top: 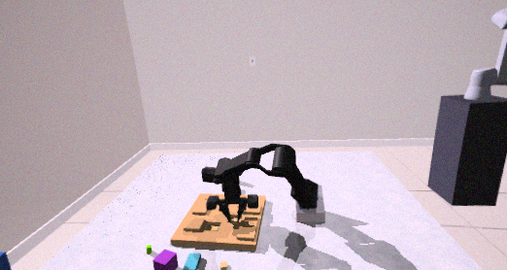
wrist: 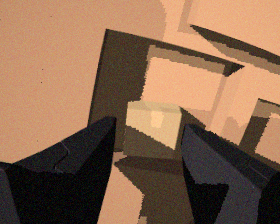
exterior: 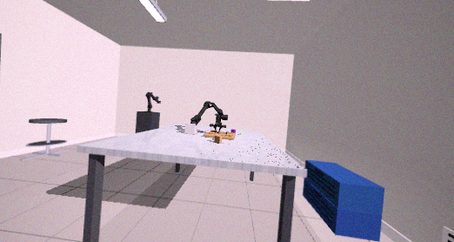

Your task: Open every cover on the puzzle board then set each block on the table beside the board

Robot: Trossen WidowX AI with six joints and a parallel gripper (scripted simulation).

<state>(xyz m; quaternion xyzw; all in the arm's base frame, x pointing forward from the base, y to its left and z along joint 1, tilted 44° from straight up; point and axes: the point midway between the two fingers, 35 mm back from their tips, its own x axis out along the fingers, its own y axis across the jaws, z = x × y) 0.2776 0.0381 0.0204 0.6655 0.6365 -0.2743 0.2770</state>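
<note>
My gripper tip is now 40 mm short of the tan wooden puzzle board and 20 mm to the left of it.
</note>
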